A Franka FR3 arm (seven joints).
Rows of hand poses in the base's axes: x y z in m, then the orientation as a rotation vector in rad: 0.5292, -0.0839, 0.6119, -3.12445, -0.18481, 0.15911; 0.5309, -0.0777, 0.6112, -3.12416, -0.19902, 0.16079; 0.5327, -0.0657, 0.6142, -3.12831, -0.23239, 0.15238; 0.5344, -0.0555, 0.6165, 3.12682, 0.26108, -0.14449; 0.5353, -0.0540, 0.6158, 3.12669, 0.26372, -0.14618; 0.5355, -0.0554, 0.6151, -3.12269, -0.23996, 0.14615; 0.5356, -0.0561, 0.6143, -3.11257, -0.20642, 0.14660; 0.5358, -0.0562, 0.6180, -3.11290, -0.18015, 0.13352; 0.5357, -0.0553, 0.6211, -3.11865, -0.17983, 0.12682
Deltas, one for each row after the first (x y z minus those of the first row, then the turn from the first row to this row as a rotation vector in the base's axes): 0.0017, 0.0062, -0.0007, -0.00027, 0.00100, 0.00909; 0.0035, 0.0182, 0.0023, -0.00486, -0.00491, 0.03039; 0.0052, 0.0284, 0.0046, -0.00516, -0.01003, 0.04871; 0.0061, 0.0299, 0.0039, -0.00497, -0.00895, 0.05039; 0.0063, 0.0285, 0.0032, 0.00093, -0.00840, 0.03518; 0.0064, 0.0278, 0.0024, 0.01225, -0.00700, 0.01365; 0.0066, 0.0277, 0.0061, 0.01376, -0.01520, -0.00326; 0.0065, 0.0286, 0.0092, 0.00858, -0.01995, -0.00342
